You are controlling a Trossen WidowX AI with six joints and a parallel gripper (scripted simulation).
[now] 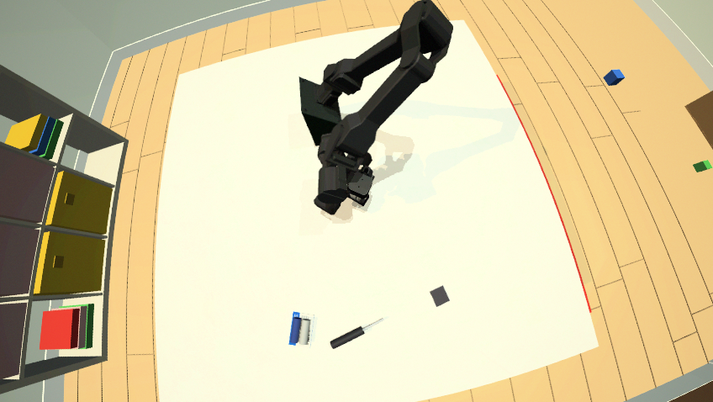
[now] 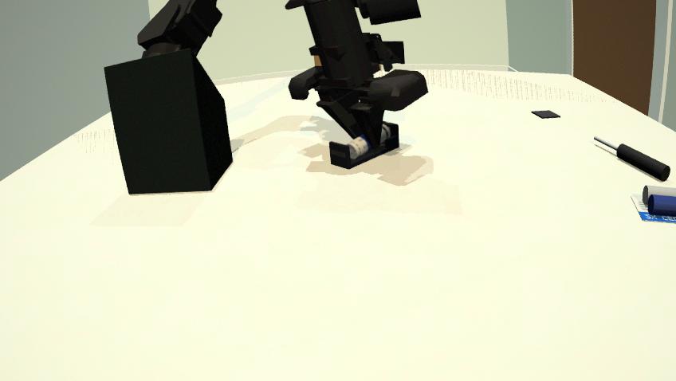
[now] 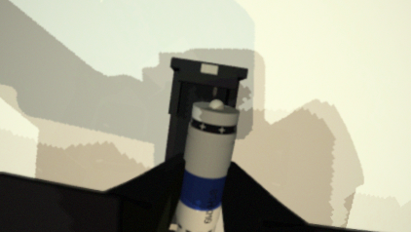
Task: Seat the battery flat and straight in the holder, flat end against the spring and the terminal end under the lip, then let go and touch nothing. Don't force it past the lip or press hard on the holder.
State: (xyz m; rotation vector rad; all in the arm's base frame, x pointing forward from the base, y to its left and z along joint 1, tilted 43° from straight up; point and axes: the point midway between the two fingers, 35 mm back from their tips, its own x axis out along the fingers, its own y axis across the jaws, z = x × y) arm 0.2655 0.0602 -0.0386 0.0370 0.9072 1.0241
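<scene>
Now: the battery 10 mm above my gripper tip. Also, from my gripper tip: battery blister pack 340 mm ahead, 200 mm to the right; then screwdriver 370 mm ahead, 40 mm to the right.
</scene>
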